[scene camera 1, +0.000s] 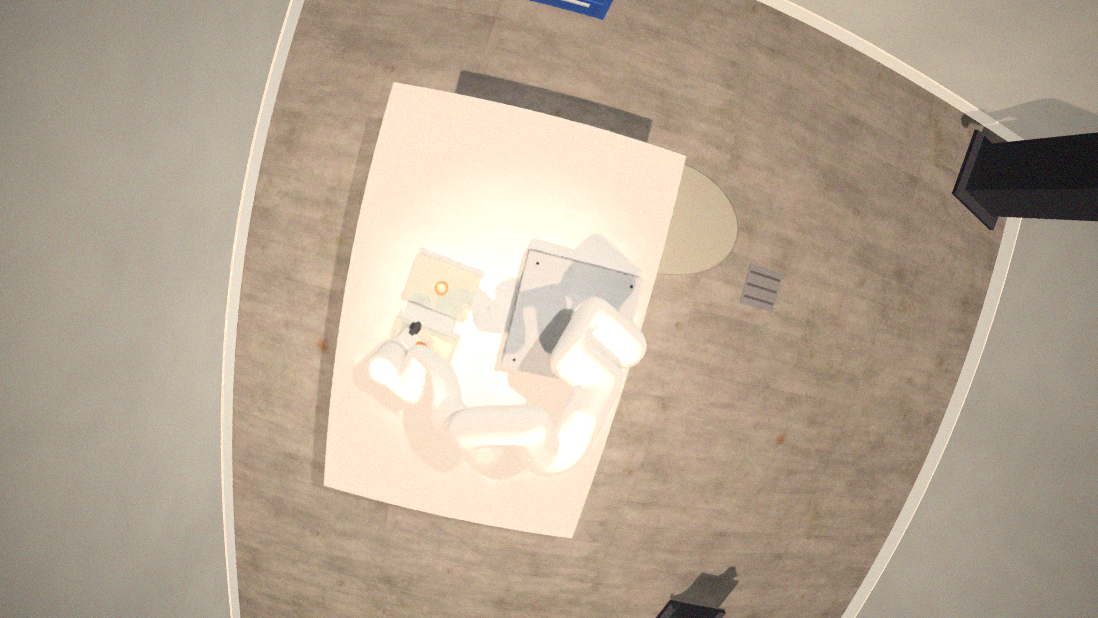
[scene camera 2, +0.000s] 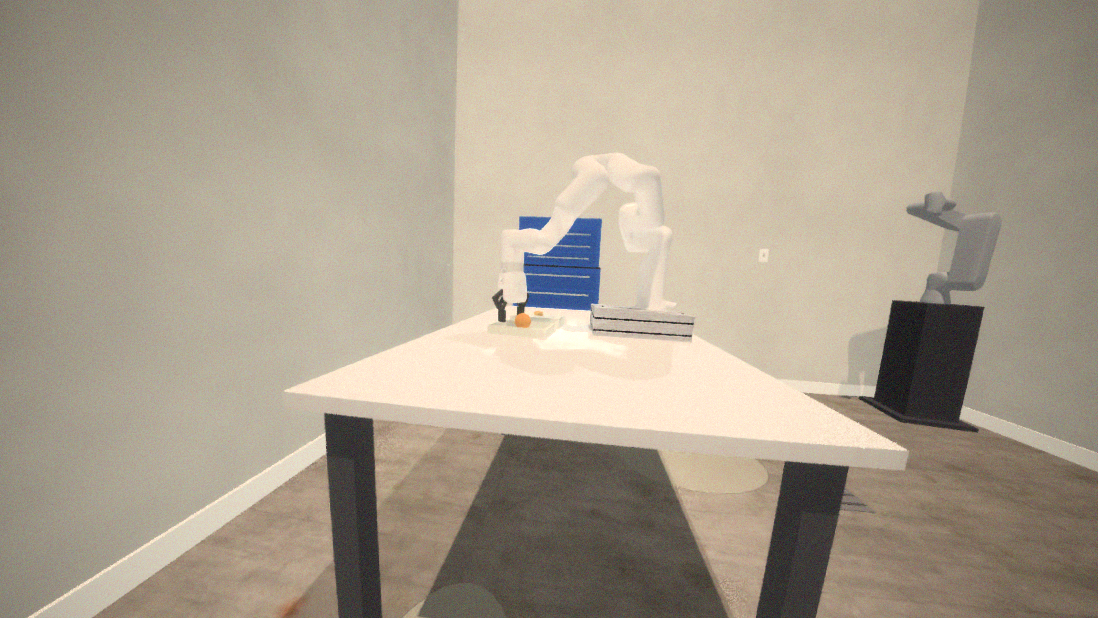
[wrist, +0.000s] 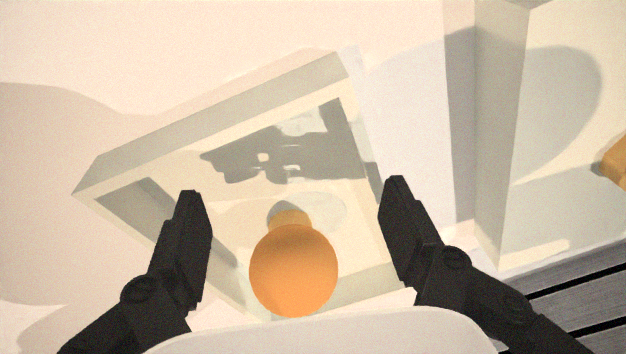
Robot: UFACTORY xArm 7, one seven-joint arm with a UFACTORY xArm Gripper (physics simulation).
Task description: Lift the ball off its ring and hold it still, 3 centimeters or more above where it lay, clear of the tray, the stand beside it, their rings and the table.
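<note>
The orange ball rests on its ring in the pale tray. My gripper is open and empty, pointing down. In the wrist view its black fingers show on either side of the ball, with gaps, and the tips reach past it. In scene camera 2 the fingers stand low, just behind and left of the ball. The stand with its own orange ring is beside the tray. The arm partly covers the ball and tray in scene camera 1.
A grey slatted platform under the arm's base stands to the right of the tray and stand on the white table. A blue cabinet is behind the table.
</note>
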